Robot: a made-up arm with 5 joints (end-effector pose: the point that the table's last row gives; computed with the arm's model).
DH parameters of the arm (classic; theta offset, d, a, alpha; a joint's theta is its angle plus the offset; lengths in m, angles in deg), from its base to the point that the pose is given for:
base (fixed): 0 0.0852 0 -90
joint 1: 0 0.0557 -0.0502 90
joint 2: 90 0.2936 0.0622 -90
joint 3: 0 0.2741 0.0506 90
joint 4: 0 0.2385 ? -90
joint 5: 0 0.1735 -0.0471 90
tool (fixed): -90 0.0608 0 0
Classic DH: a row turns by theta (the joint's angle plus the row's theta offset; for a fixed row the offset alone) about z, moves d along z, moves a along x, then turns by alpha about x.
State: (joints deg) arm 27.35 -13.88 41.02 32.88 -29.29
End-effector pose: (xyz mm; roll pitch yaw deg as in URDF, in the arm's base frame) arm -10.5 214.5 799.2 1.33 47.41 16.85
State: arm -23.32 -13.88 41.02 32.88 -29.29
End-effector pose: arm -558.9 214.5 529.6 -11.63 -1.97 11.32
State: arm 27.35 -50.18 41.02 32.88 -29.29
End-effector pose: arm 122.6 353.7 730.4 -22.32 45.08 -32.82
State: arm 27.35 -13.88 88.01 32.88 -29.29
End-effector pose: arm -16.5 445.7 663.1 -69.61 59.15 -20.93
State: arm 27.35 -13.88 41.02 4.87 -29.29
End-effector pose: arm -115.8 278.3 816.9 -17.02 30.06 -11.79
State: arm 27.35 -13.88 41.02 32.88 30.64
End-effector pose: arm -23.8 289.7 807.4 -58.60 47.41 16.85
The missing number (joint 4, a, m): -0.1189
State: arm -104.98 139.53 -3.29 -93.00 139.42
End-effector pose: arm -512.7 -353.9 -45.9 112.99 -42.72 99.57
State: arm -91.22 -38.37 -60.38 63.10 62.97
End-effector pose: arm -312.1 10.2 -359.5 162.98 -37.71 175.31
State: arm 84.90 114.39 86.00 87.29 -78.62
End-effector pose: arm 415.6 -136.6 368.3 54.29 0.34 179.18
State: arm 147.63 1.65 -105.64 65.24 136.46
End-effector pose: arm 359.4 -75.7 180.2 -102.46 75.12 -64.97
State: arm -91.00 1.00 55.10 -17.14 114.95
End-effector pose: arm -381.9 353.7 -429.8 -20.30 -72.56 -149.55
